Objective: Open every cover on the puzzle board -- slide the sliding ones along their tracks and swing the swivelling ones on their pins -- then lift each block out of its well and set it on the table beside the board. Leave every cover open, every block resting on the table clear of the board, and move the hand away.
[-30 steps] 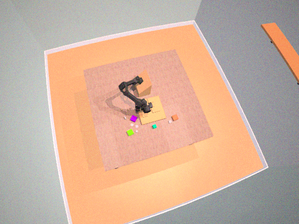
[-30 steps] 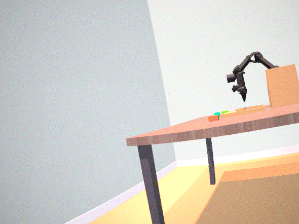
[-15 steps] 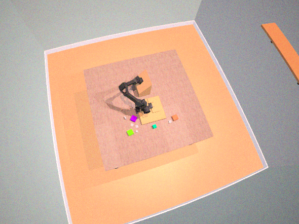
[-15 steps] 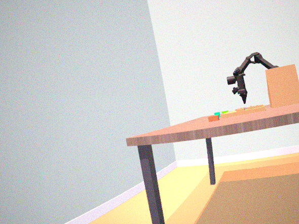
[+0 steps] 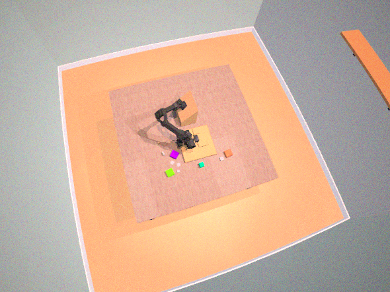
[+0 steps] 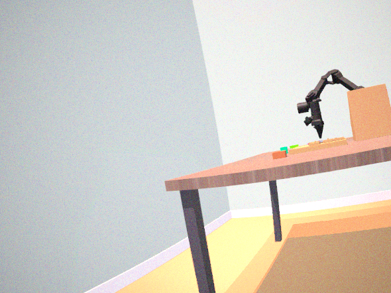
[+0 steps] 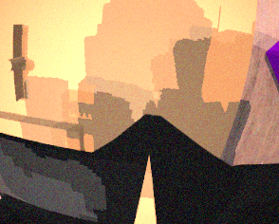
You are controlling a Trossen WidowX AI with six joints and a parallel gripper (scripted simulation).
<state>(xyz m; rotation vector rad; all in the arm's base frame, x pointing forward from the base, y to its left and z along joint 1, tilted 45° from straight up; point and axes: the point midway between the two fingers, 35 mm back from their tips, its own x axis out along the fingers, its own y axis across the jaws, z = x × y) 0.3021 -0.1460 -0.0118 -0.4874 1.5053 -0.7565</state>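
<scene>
Right now my gripper tip is 140 mm to the left of the magenta block, 40 mm short of it and 30 mm above it. The rest, counted from my gripper tip: orange block: 310 mm to the left, 220 mm ahead, 30 mm below; lime green block: 240 mm to the right, 170 mm ahead, 30 mm below; teal block: 220 mm ahead, 40 mm to the left, 30 mm below.
</scene>
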